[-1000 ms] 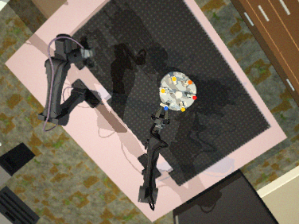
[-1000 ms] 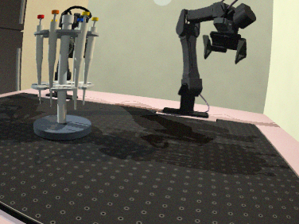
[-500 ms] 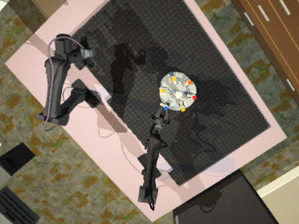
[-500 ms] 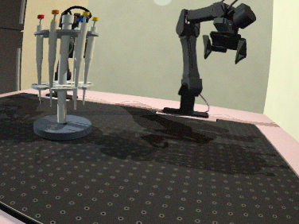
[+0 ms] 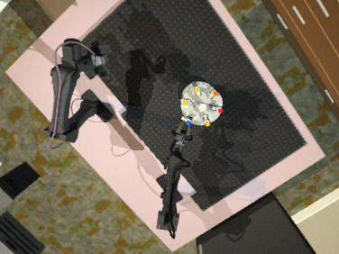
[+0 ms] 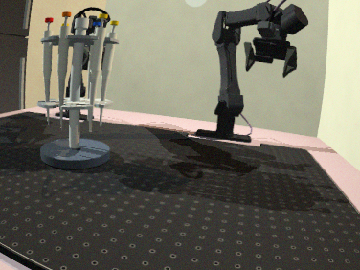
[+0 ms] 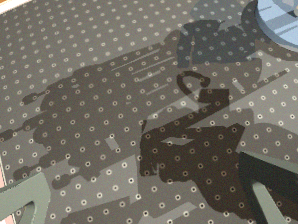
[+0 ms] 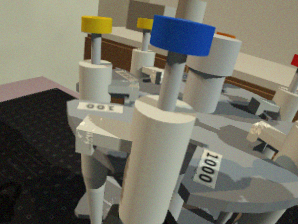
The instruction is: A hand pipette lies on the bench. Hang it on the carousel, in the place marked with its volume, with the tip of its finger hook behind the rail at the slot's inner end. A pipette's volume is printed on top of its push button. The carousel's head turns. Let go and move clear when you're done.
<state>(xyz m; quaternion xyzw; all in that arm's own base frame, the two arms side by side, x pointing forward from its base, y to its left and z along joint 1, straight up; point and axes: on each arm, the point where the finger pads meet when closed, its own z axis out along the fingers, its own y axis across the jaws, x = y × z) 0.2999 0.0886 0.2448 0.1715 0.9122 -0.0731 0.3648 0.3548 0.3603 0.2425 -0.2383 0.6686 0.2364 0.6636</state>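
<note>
Now: right hand 3 cm above the pipette and 1 cm to the right of it.
</note>
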